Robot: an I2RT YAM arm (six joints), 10 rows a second.
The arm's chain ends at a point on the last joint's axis. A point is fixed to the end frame.
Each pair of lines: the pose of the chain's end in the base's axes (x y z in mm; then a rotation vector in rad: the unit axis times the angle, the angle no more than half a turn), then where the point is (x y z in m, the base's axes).
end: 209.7 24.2 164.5 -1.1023 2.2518 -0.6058
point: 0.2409 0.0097 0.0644
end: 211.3 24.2 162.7 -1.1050 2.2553 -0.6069
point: 0.2421 0.0095 0.0625
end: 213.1 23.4 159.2 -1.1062 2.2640 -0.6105
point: 0.2431 0.0081 0.0588
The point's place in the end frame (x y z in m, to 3 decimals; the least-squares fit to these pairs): 0.024 0.035 0.097
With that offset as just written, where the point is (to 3 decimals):
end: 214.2 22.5 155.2 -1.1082 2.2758 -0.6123
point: 0.243 0.007 0.055
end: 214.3 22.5 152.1 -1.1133 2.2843 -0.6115
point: 0.242 0.006 0.051
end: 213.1 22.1 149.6 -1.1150 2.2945 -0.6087
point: 0.240 0.006 0.048
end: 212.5 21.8 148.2 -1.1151 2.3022 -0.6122
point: 0.239 0.005 0.047
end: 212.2 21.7 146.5 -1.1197 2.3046 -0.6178
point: 0.238 0.005 0.045
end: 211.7 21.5 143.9 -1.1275 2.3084 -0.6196
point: 0.237 0.004 0.043
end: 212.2 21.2 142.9 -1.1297 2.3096 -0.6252
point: 0.237 0.003 0.042
